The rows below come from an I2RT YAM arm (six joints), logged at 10 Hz.
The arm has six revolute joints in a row. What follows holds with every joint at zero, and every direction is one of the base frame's. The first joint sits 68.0 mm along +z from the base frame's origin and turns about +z. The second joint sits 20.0 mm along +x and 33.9 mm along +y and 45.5 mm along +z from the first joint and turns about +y. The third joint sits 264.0 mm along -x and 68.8 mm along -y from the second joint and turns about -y. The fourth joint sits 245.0 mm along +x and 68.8 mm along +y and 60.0 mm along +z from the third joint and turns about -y. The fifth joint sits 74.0 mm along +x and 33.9 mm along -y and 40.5 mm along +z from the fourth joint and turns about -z. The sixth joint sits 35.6 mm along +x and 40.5 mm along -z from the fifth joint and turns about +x. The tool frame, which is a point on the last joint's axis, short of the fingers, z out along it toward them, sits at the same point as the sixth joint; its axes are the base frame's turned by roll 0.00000, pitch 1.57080 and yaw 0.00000 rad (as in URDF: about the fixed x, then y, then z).
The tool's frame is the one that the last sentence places.
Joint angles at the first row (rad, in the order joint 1, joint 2, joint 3, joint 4, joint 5, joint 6):
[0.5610, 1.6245, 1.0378, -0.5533, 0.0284, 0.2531]
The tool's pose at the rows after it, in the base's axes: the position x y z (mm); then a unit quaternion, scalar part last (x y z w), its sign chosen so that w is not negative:
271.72 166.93 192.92 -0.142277 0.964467 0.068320 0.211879
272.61 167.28 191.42 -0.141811 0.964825 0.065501 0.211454
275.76 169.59 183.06 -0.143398 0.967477 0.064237 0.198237
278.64 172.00 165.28 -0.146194 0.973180 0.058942 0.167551
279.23 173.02 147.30 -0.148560 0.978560 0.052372 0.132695
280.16 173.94 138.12 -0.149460 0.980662 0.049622 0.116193
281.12 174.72 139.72 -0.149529 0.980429 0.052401 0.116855
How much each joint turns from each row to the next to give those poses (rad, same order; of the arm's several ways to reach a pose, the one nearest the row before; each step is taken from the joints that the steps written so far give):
[-0.0054, 0.0000, 0.0011, 0.0152, 0.0137, 0.0000]
[0.0000, 0.0065, 0.0012, 0.0023, 0.0050, 0.0000]
[0.0000, 0.0340, 0.0065, 0.0015, -0.0084, 0.0000]
[0.0000, 0.0599, 0.0027, -0.0046, -0.0149, 0.0000]
[0.0000, 0.0568, -0.0001, -0.0133, -0.0156, 0.0000]
[0.0000, 0.0320, 0.0035, -0.0042, -0.0080, 0.0000]
[0.0000, 0.0000, 0.0069, -0.0034, -0.0046, 0.0004]

